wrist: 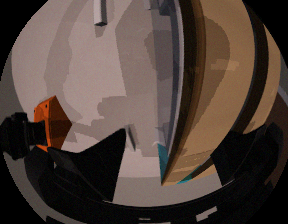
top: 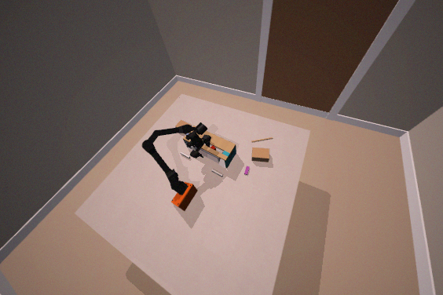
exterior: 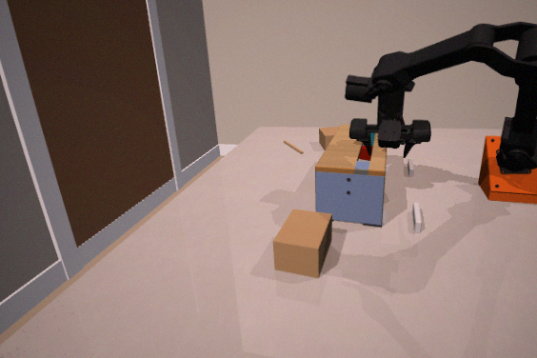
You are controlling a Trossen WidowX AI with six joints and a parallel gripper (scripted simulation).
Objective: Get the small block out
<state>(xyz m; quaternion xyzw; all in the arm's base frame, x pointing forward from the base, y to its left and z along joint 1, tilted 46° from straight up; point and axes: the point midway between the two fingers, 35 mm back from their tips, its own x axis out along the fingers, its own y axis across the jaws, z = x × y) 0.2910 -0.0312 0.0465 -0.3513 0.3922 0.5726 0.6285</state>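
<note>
Now: gripper tip 50 mm short of the red block and 30 mm to the left of it. From my gripper tip the other things lie so: purple piece (30 mm ahead, 310 mm to the right, 80 mm below); box (40 mm ahead, 20 mm to the left, 30 mm below); wooden stick (320 mm ahead, 320 mm to the right, 80 mm below).
</note>
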